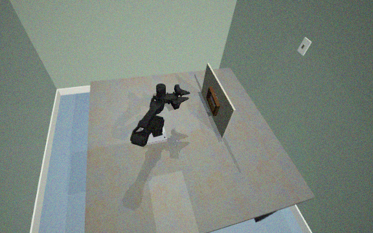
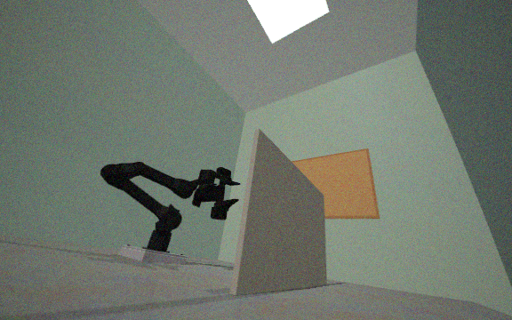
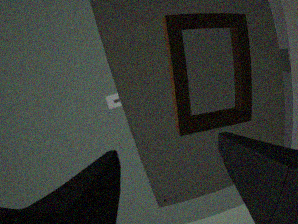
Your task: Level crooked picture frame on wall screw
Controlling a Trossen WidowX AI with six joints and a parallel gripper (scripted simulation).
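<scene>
Right now the brown wooden picture frame is 190 mm ahead of my gripper tip, 10 mm to the right of it and 90 mm below it. Round my gripper tip: white wall panel 210 mm ahead, 100 mm below.
</scene>
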